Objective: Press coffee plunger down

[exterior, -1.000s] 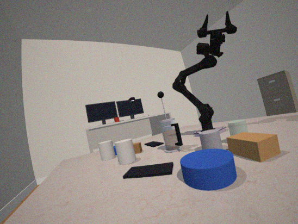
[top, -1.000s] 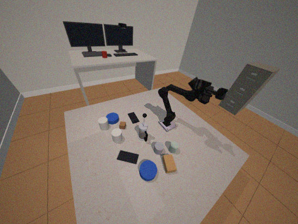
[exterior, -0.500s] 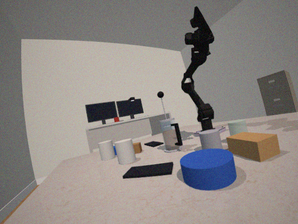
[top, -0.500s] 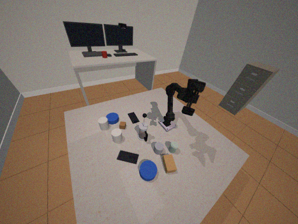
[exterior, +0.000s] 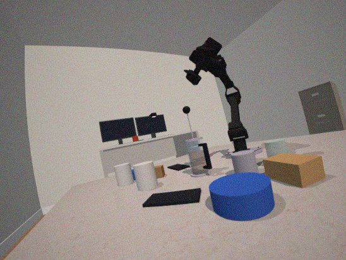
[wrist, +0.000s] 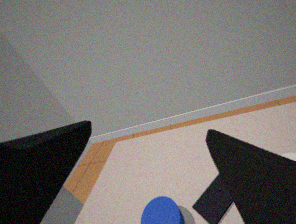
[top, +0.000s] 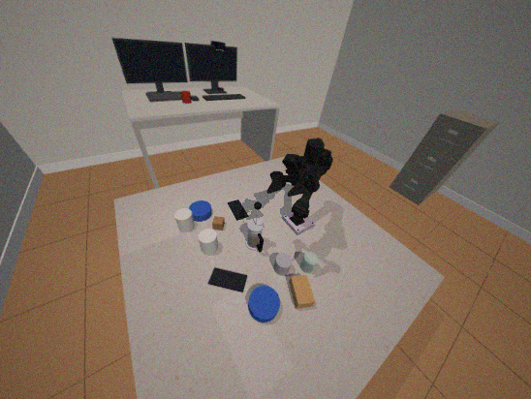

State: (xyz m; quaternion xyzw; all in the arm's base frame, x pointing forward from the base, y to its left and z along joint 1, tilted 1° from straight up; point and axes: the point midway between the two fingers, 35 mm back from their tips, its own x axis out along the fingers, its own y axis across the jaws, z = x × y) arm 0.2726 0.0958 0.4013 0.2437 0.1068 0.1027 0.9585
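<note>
My gripper tip is now 29 cm above the coffee press, 10 cm to the left of it and 1 cm past it. Also, from my gripper tip: grey cylinder 39 cm below, 7 cm to the left, 5 cm behind; then pale green cylinder 38 cm below, 16 cm behind, 13 cm to the left.
</note>
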